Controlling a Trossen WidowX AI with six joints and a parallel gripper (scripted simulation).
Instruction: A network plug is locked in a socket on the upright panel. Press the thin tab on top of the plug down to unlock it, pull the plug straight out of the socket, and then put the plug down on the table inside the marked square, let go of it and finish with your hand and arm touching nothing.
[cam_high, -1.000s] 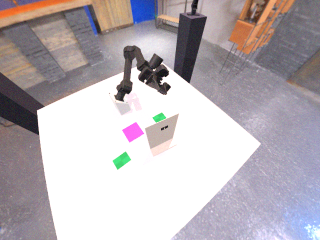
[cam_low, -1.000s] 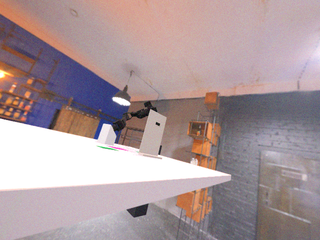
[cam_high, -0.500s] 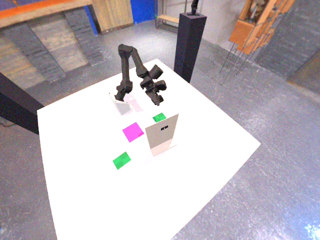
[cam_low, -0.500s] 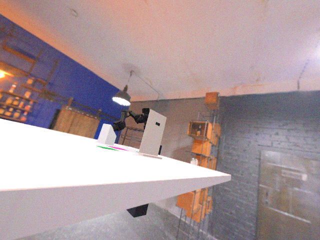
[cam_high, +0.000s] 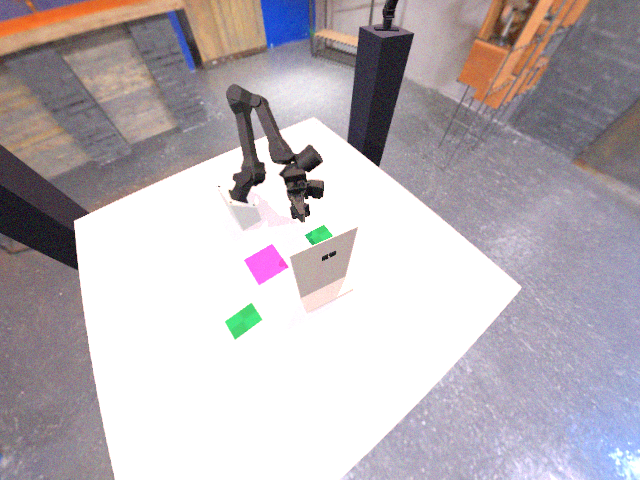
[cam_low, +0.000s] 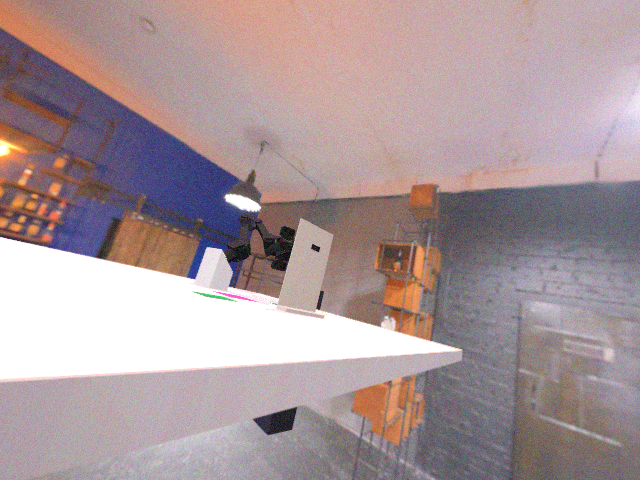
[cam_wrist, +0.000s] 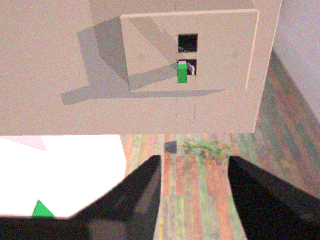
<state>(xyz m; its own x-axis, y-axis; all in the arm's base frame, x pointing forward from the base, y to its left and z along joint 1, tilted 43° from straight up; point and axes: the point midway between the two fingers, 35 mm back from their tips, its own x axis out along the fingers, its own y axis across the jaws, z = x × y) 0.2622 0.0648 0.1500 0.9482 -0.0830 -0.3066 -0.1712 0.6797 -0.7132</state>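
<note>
The green network plug lies 120 mm ahead of my gripper tip. Round my gripper tip: upright panel (140 mm ahead, 90 mm below); magenta square (230 mm below, 140 mm to the right, 40 mm behind).
</note>
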